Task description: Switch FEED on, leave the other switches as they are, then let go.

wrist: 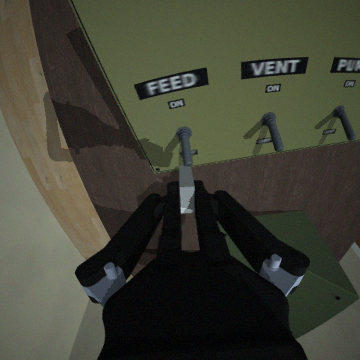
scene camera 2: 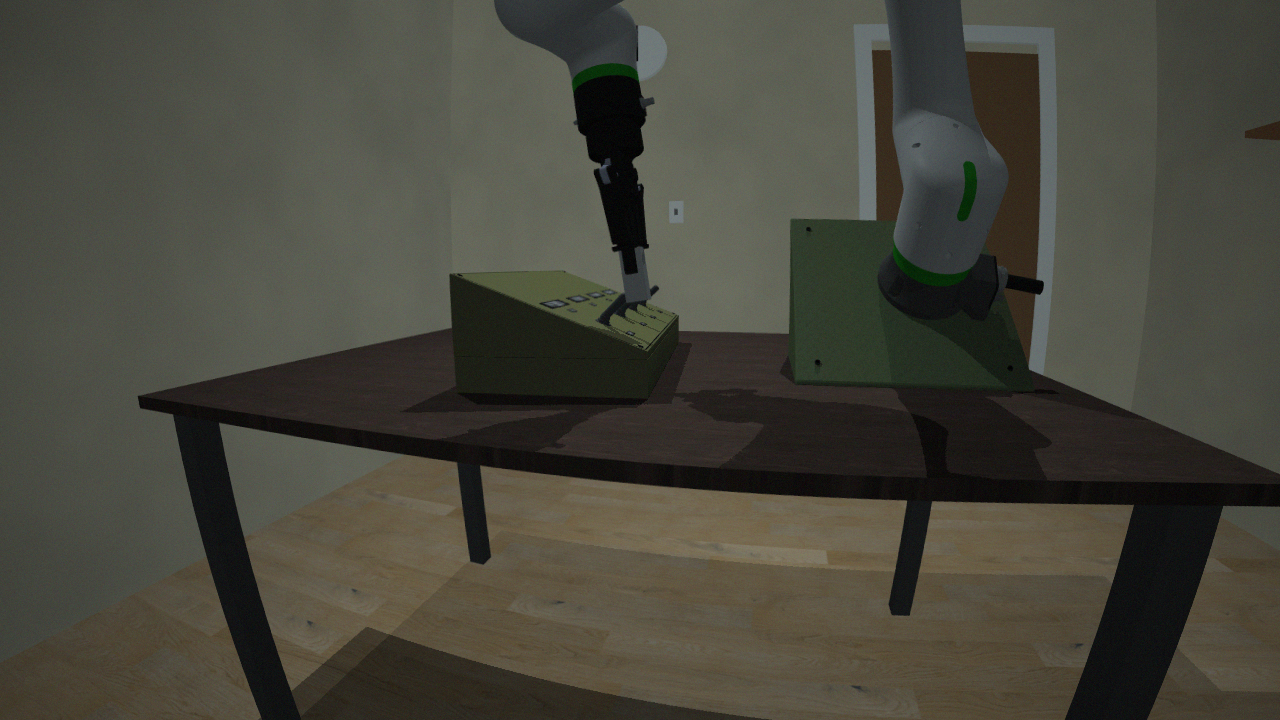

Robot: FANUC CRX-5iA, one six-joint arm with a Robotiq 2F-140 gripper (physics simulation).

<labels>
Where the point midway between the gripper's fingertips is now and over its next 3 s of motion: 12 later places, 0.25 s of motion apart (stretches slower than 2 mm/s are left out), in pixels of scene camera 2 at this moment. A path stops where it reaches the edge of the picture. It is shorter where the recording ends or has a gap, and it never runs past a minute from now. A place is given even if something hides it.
My gripper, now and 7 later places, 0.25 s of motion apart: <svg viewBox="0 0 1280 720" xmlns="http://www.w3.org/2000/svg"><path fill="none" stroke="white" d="M638 301L619 294L619 293L617 291L601 287L592 259L596 203L600 178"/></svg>
</labels>
